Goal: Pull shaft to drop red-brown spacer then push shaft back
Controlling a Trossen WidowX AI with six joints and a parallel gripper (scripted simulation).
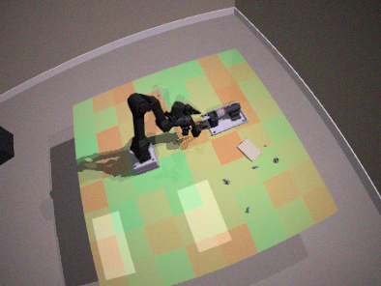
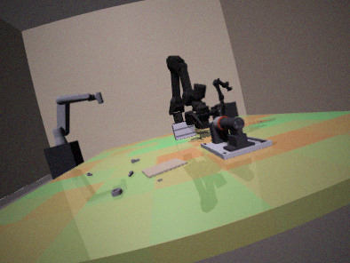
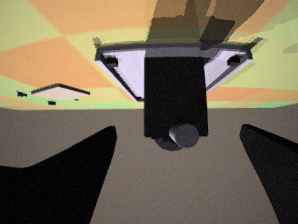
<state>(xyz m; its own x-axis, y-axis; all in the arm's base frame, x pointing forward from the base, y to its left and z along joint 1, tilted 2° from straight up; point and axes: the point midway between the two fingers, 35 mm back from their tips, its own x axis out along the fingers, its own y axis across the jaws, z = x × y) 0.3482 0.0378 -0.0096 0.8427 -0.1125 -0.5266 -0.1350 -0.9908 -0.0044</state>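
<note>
Right now the shaft is 70 mm ahead of my gripper tip and 10 mm to the right of it. The rest, counted from my gripper tip: flat tan plate: 260 mm to the right, 140 mm ahead, 70 mm below; red-brown spacer: 120 mm ahead, 10 mm to the right.
</note>
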